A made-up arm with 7 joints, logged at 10 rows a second.
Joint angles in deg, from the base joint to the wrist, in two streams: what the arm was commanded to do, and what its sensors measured. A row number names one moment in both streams.
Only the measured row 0 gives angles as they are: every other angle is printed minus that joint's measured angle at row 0.
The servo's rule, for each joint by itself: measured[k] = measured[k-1] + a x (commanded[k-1-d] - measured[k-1]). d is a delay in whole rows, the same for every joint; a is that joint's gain. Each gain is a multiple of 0.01, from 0.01 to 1. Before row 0 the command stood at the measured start. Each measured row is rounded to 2 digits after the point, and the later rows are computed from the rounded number. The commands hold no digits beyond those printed.
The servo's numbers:
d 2
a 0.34 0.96 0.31 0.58 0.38 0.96 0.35
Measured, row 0: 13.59 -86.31 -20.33 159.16 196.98 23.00 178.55
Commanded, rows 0 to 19: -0.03 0.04 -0.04 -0.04 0.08 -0.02 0.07; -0.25 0.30 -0.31 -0.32 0.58 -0.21 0.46; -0.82 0.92 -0.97 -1.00 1.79 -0.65 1.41; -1.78 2.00 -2.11 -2.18 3.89 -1.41 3.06; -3.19 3.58 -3.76 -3.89 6.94 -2.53 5.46; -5.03 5.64 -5.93 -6.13 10.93 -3.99 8.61; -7.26 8.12 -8.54 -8.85 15.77 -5.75 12.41; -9.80 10.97 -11.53 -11.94 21.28 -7.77 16.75; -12.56 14.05 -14.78 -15.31 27.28 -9.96 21.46; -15.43 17.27 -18.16 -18.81 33.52 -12.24 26.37; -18.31 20.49 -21.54 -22.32 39.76 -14.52 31.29; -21.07 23.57 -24.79 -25.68 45.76 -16.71 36.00; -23.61 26.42 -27.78 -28.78 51.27 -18.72 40.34; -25.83 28.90 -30.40 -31.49 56.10 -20.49 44.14; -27.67 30.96 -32.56 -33.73 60.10 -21.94 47.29; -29.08 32.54 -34.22 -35.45 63.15 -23.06 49.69; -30.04 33.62 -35.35 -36.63 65.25 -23.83 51.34; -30.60 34.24 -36.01 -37.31 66.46 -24.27 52.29; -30.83 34.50 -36.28 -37.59 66.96 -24.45 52.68; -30.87 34.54 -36.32 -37.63 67.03 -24.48 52.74
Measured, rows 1 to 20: 0.00 0.00 0.00 0.00 0.00 0.00 0.00; 0.00 0.00 0.00 0.00 0.00 0.00 0.00; -0.01 0.04 -0.01 -0.02 0.03 -0.02 0.02; -0.09 0.29 -0.10 -0.19 0.24 -0.20 0.17; -0.34 0.89 -0.37 -0.66 0.83 -0.63 0.60; -0.83 1.96 -0.91 -1.54 1.99 -1.38 1.46; -1.63 3.52 -1.79 -2.90 3.87 -2.48 2.86; -2.79 5.56 -3.07 -4.77 6.55 -3.93 4.87; -4.31 8.02 -4.77 -7.14 10.05 -5.68 7.51; -6.18 10.85 -6.87 -9.92 14.32 -7.69 10.74; -8.35 13.92 -9.32 -13.05 19.24 -9.87 14.49; -10.76 17.14 -12.06 -16.39 24.67 -12.15 18.65; -13.33 20.36 -15.00 -19.83 30.40 -14.43 23.07; -15.96 23.44 -18.03 -23.22 36.24 -16.62 27.60; -18.56 26.30 -21.05 -26.44 41.95 -18.64 32.06; -21.03 28.80 -23.95 -29.37 47.33 -20.42 36.29; -23.29 30.87 -26.62 -31.90 52.18 -21.88 40.14; -25.26 32.47 -28.98 -33.96 56.35 -23.01 43.48; -26.89 33.57 -30.95 -35.51 59.73 -23.80 46.23; -28.15 34.21 -32.52 -36.55 62.29 -24.25 48.35
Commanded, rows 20 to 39: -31.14 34.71 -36.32 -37.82 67.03 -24.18 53.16; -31.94 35.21 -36.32 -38.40 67.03 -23.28 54.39; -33.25 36.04 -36.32 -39.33 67.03 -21.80 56.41; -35.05 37.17 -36.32 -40.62 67.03 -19.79 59.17; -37.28 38.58 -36.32 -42.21 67.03 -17.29 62.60; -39.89 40.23 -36.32 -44.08 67.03 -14.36 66.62; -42.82 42.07 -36.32 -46.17 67.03 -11.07 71.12; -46.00 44.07 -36.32 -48.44 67.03 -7.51 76.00; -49.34 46.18 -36.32 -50.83 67.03 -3.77 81.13; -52.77 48.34 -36.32 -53.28 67.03 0.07 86.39; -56.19 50.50 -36.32 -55.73 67.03 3.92 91.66; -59.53 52.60 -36.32 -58.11 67.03 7.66 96.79; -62.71 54.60 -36.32 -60.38 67.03 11.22 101.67; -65.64 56.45 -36.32 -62.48 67.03 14.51 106.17; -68.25 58.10 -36.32 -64.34 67.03 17.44 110.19; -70.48 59.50 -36.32 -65.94 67.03 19.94 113.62; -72.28 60.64 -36.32 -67.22 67.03 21.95 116.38; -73.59 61.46 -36.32 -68.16 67.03 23.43 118.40; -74.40 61.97 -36.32 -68.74 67.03 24.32 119.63; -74.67 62.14 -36.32 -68.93 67.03 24.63 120.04
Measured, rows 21 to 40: -29.06 34.49 -33.69 -37.15 64.06 -24.44 49.87; -29.68 34.54 -34.51 -37.43 65.19 -24.48 50.87; -30.18 34.70 -35.07 -37.66 65.89 -24.19 51.67; -30.78 35.19 -35.46 -38.09 66.32 -23.32 52.62; -31.62 36.01 -35.73 -38.81 66.59 -21.86 53.95; -32.79 37.12 -35.91 -39.86 66.76 -19.87 55.78; -34.32 38.52 -36.04 -41.22 66.86 -17.39 58.17; -36.21 40.16 -36.13 -42.88 66.92 -14.48 61.13; -38.46 41.99 -36.19 -44.79 66.96 -11.21 64.63; -41.02 43.99 -36.23 -46.91 66.99 -7.66 68.61; -43.85 46.09 -36.26 -49.18 67.01 -3.93 72.99; -46.88 48.25 -36.28 -51.56 67.02 -0.09 77.68; -50.05 50.41 -36.29 -53.98 67.02 3.76 82.57; -53.27 52.51 -36.30 -56.38 67.02 7.50 87.55; -56.48 54.52 -36.31 -58.70 67.02 11.07 92.49; -59.59 56.37 -36.31 -60.89 67.02 14.37 97.28; -62.53 58.03 -36.31 -62.89 67.02 17.32 101.80; -65.23 59.44 -36.31 -64.66 67.02 19.84 105.94; -67.63 60.59 -36.31 -66.14 67.02 21.87 109.59; -69.66 61.43 -36.31 -67.31 67.02 23.37 112.67
